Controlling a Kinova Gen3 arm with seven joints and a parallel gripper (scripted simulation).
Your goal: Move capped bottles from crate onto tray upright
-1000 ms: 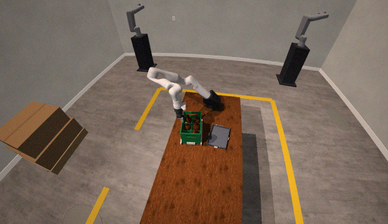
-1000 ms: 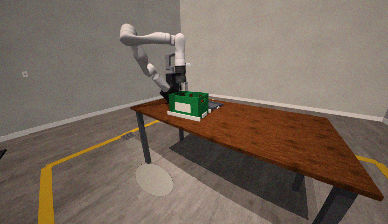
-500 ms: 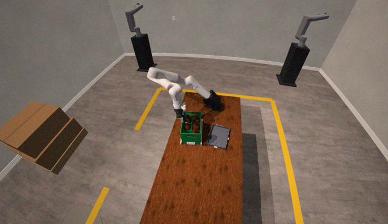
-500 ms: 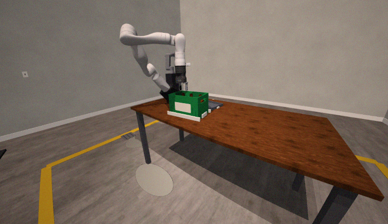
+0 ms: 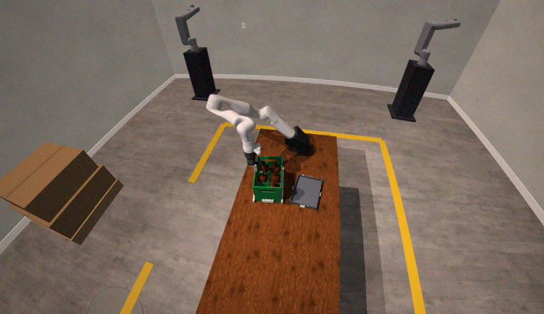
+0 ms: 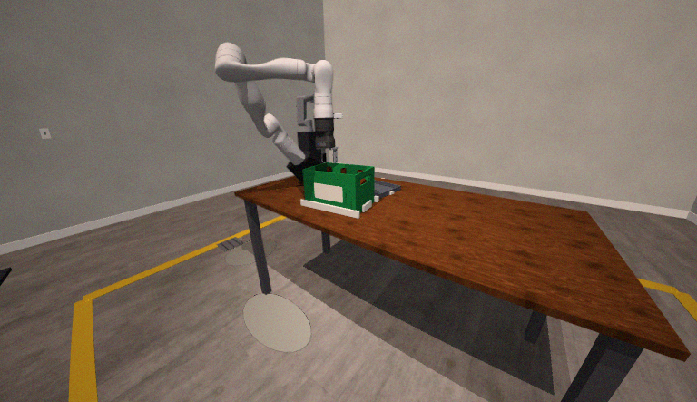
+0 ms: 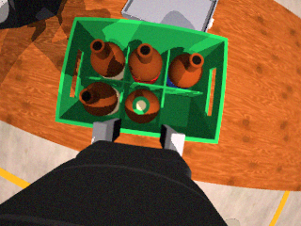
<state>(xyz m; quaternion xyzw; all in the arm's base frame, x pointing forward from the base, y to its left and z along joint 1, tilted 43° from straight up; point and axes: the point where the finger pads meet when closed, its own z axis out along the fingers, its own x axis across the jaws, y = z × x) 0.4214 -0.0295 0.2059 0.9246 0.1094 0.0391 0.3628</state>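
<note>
Right now the capped bottle is 10 mm behind my hand, 30 mm to the left of it and 150 mm below it. The rest, counted from my hand: green crate (20 mm behind, 80 mm to the left, 150 mm below); grey tray (20 mm behind, 350 mm to the left, 220 mm below).
</note>
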